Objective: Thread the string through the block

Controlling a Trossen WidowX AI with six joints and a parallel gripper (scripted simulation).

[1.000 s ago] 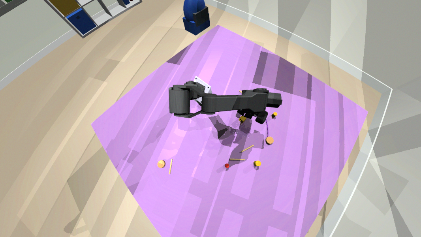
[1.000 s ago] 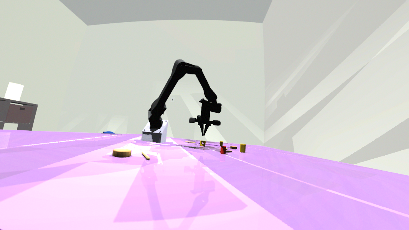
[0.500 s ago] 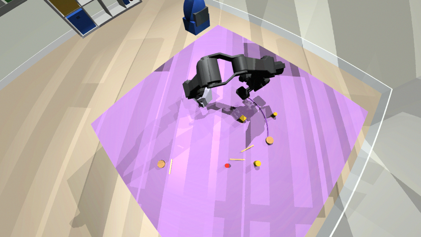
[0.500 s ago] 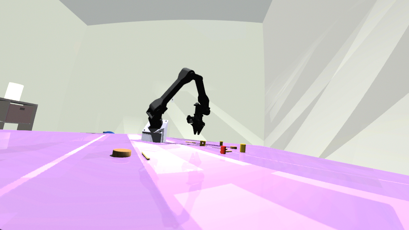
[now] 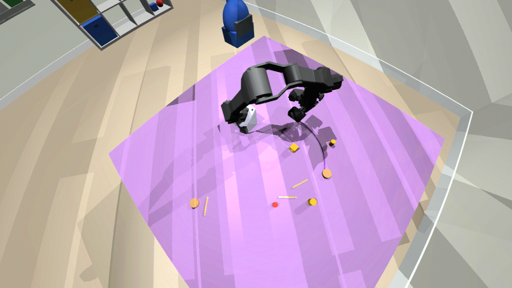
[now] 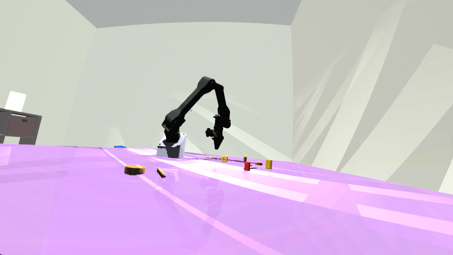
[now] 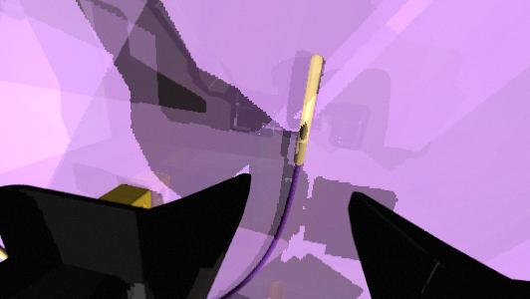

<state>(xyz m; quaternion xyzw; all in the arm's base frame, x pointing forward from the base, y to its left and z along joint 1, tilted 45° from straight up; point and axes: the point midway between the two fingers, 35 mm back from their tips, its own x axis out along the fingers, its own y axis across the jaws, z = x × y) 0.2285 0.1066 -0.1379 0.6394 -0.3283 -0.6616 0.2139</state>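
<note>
Now: the thin stick 60 mm below my gripper tip and 10 mm behind it. Round my gripper tip: yellow wooden block 150 mm to the right, 50 mm ahead, 40 mm below; then red piece 410 mm to the right, 120 mm ahead, 40 mm below.
</note>
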